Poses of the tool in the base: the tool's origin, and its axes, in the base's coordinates. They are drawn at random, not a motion.
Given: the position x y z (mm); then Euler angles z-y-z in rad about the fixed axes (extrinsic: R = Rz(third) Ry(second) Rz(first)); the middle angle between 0 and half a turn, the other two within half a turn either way.
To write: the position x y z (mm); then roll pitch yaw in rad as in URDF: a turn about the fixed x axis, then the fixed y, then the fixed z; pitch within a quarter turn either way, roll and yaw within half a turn. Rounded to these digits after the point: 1 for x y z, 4 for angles.
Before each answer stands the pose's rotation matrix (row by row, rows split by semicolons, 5 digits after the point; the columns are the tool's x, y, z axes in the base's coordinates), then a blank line. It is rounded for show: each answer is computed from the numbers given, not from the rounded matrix.
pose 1, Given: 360.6 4.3 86.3 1.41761 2.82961 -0.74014
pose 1, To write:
0.55927 0.79741 0.22664; 0.82766 -0.52165 -0.20700; -0.04684 0.30335 -0.95173

360.6 4.3 86.3 2.8330 0.0469 0.9766
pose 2, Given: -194.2 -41.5 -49.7 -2.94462 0.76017 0.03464
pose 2, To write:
-0.70350 0.17571 0.68863; -0.22020 -0.97516 0.02386; 0.67572 -0.13485 0.72472

-194.2 -41.5 -49.7 -0.1840 -0.7419 -2.8382
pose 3, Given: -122.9 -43.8 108.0 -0.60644 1.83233 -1.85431
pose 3, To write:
-0.48776 0.83010 -0.27022; 0.36341 -0.08837 -0.92743; -0.79374 -0.55056 -0.25856

-122.9 -43.8 108.0 -2.0099 0.9169 2.5013
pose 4, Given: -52.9 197.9 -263.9 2.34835 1.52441 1.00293
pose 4, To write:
-0.61828 0.57366 0.53726; 0.35585 -0.40517 0.84214; 0.70078 0.71187 0.04637

-52.9 197.9 -263.9 1.5057 -0.7765 2.6193
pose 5, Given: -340.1 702.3 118.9 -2.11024 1.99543 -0.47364
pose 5, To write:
-0.20303 -0.54886 0.81088; -0.86007 -0.29588 -0.41562; 0.46804 -0.78180 -0.41199

-340.1 702.3 118.9 -2.0558 -0.4871 -1.8026
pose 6, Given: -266.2 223.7 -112.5 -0.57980 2.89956 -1.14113
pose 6, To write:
-0.83639 0.53896 0.09984; 0.51015 0.83203 -0.21789; -0.20051 -0.13131 -0.97085

-266.2 223.7 -112.5 -3.0072 0.2019 2.5939
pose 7, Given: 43.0 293.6 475.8 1.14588 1.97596 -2.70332
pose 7, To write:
0.53377 -0.15023 -0.83218; -0.75601 -0.52568 -0.39002; -0.37887 0.83731 -0.39417

43.0 293.6 475.8 2.0108 0.3886 -0.9560
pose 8, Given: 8.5 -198.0 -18.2 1.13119 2.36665 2.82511
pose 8, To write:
0.00733 -0.74687 -0.66493; -0.95461 -0.20323 0.21776; -0.29777 0.63315 -0.71446

8.5 -198.0 -18.2 2.4165 0.3024 -1.5631
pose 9, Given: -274.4 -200.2 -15.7 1.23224 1.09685 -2.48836
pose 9, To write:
0.45288 0.54372 -0.70659; -0.84117 -0.00211 -0.54077; -0.29552 0.83927 0.45640

-274.4 -200.2 -15.7 1.0727 0.3000 -1.0769
